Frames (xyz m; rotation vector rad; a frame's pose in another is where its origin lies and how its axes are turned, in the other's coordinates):
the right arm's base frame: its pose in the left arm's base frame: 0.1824 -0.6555 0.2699 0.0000 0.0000 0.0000
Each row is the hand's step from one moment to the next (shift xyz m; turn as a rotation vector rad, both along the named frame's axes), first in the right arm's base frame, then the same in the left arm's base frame.
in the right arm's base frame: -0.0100 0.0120 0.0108 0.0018 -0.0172 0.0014
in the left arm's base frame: -0.0100 0.0120 0.0108 0.0018 -0.0172 0.0014
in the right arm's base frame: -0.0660 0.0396 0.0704 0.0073 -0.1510 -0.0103
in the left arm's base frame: -0.0660 0.0396 0.0704 0.0073 -0.1510 -0.0103
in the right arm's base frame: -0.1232 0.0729 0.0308 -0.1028 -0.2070 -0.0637
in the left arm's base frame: -0.1232 0.0729 0.0308 -0.1028 -0.2070 -0.0637
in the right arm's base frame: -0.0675 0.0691 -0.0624 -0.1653 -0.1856 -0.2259
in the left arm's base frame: -0.0675 0.0691 -0.0624 -0.1653 -0.1856 -0.2259
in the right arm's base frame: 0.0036 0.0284 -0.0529 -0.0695 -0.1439 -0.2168
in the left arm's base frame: 0.0036 0.0284 -0.0529 -0.0695 -0.1439 -0.2168
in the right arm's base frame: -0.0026 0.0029 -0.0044 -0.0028 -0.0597 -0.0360
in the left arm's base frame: -0.0026 0.0029 -0.0044 -0.0028 -0.0597 -0.0360
